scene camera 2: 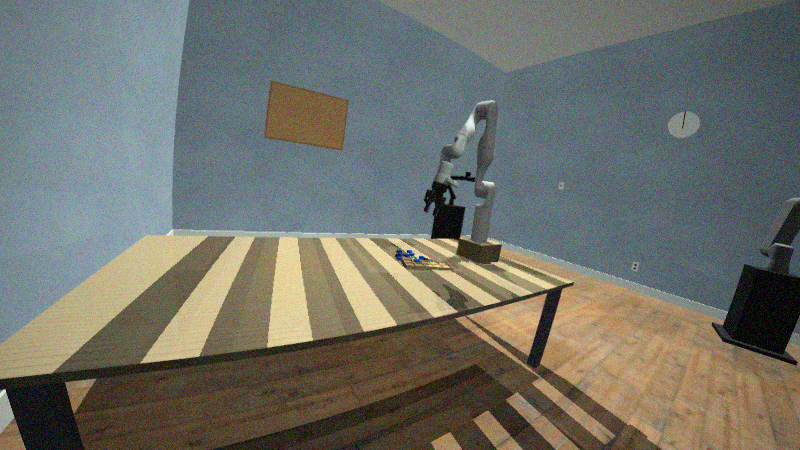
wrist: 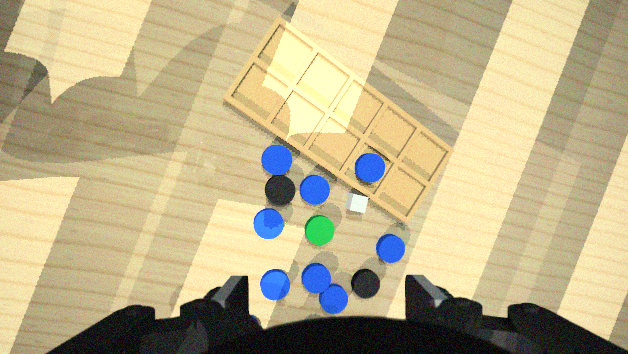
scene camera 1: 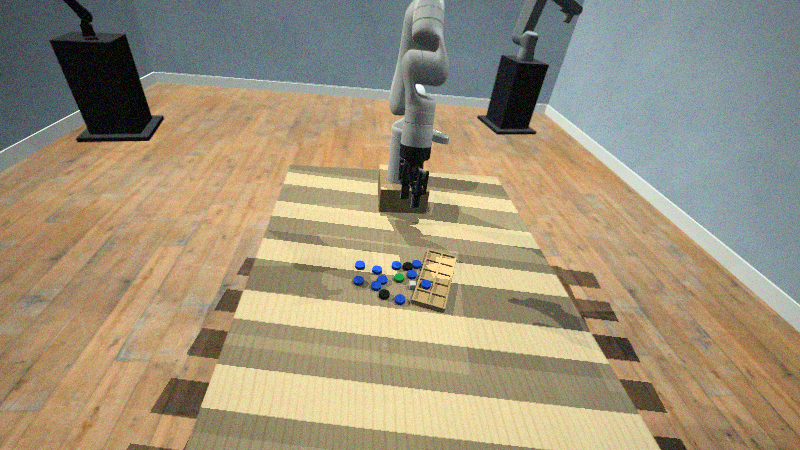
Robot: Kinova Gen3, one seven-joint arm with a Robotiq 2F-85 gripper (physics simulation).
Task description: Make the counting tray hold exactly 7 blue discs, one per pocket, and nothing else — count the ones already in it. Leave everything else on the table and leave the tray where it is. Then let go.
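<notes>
The wooden counting tray has two rows of pockets. One blue disc is in a pocket of the row nearer the loose discs; the other pockets look empty. Several loose blue discs lie on the table beside the tray, among them one near its long side, another, one near a corner and two close together. Another blue disc is mostly hidden behind the left finger in the wrist view. My gripper is open and empty, high above the table near the arm's base.
A green disc, two black discs and a small white cube lie among the blue discs. The cube is close to the tray's long side. The arm's base block stands behind them.
</notes>
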